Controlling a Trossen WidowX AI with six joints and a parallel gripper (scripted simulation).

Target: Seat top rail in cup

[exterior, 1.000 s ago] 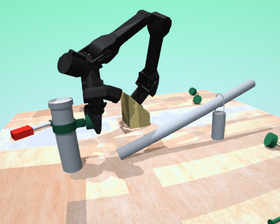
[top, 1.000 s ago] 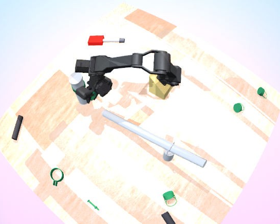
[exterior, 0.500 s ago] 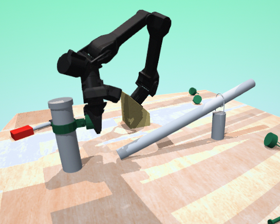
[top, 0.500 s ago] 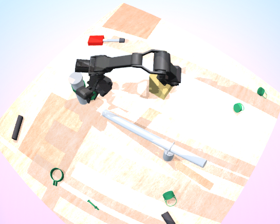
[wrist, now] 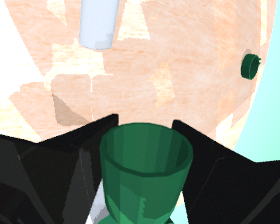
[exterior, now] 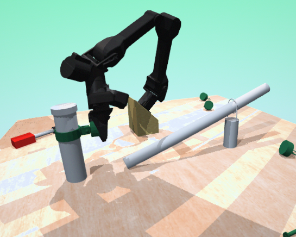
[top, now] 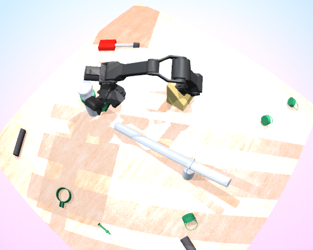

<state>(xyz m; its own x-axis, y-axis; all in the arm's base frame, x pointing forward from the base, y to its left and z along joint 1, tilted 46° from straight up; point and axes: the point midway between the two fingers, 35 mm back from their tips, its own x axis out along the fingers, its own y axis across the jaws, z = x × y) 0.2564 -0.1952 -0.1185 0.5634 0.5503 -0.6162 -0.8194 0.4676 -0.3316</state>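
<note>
Right now my gripper tip is 3 cm below the green rail-end cup, 2 cm to the left of it and 2 cm past it. Also, from my gripper tip: green bolt 41 cm ahead, 24 cm to the left, 10 cm below; then red-handled tool 42 cm behind, 20 cm to the right, 9 cm below; then short post 41 cm to the left, 3 cm ahead.
</note>
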